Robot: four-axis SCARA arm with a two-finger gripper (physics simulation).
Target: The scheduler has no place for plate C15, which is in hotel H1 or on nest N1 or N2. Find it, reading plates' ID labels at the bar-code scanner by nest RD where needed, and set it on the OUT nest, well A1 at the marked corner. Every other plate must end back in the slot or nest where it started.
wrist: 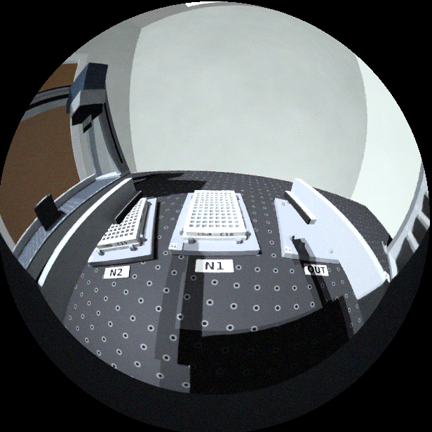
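My gripper (213, 181) is open, its two pale fingers wide apart at left and right, with dark pads inside. The white plate on N1 (215, 210) lies ahead, between the fingers in the view and not gripped; its front label seems to end in C18, the last digit unsure. It rests on nest N1 (252, 246). A second white plate (122, 232) sits on nest N2 (150, 254), partly hidden by the left finger; its label is too small to read surely. Nest OUT (305, 245) bears no plate and is partly behind the right finger. Hotel H1 is not identifiable.
Name cards N2 (116, 272), N1 (214, 266) and OUT (316, 270) lie before the nests on the dark perforated deck (245, 295). A blue-and-grey device (89, 90) stands at upper left. A pale slatted structure (412, 225) shows at the right edge.
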